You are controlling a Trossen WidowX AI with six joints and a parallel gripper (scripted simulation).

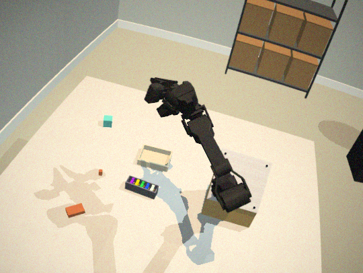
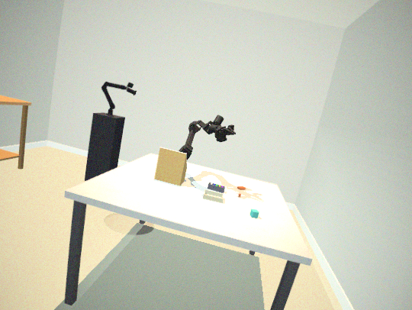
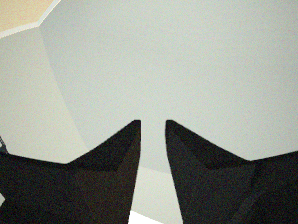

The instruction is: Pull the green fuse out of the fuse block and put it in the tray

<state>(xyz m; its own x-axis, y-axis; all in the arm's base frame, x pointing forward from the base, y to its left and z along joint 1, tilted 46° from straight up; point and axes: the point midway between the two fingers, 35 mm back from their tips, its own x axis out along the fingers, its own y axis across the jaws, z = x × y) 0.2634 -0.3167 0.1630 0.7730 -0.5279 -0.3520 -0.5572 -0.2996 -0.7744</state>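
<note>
Now: gripper tip 3 cm past the green fuse, 10 cm to the right of it and 42 cm above it. Round my gripper tip: teal cube (21 cm ahead, 24 cm to the right, 43 cm below); then small orange cube (15 cm ahead, 7 cm to the left, 43 cm below); then tray (5 cm behind, 8 cm to the right, 44 cm below).
</note>
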